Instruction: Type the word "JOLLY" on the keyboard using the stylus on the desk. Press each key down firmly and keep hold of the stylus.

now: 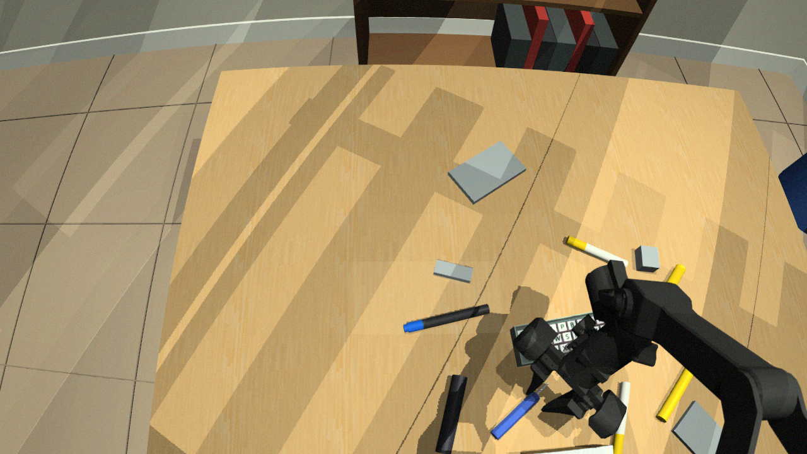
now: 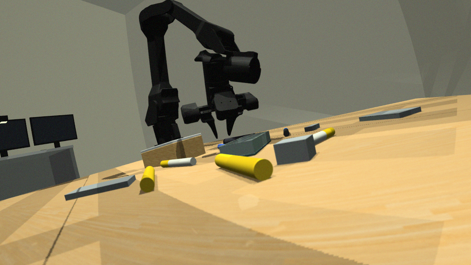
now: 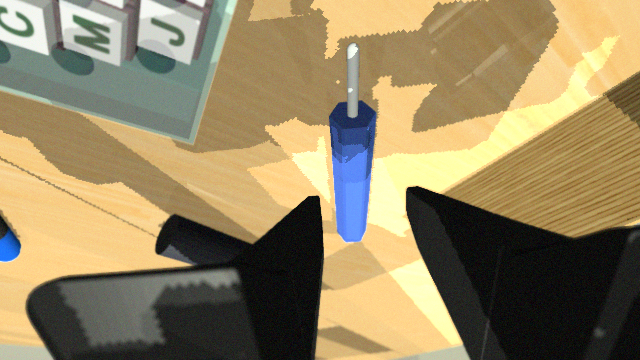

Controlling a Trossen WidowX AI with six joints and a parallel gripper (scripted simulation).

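The stylus is 3 cm below my gripper tip. From my gripper tip the other things lie so: blue-capped pen (14 cm to the left, 14 cm ahead, 3 cm below); then dark cylinder (12 cm to the left, 3 cm below); then stylus tip (3 cm to the right, 3 cm below, 2 cm ahead).
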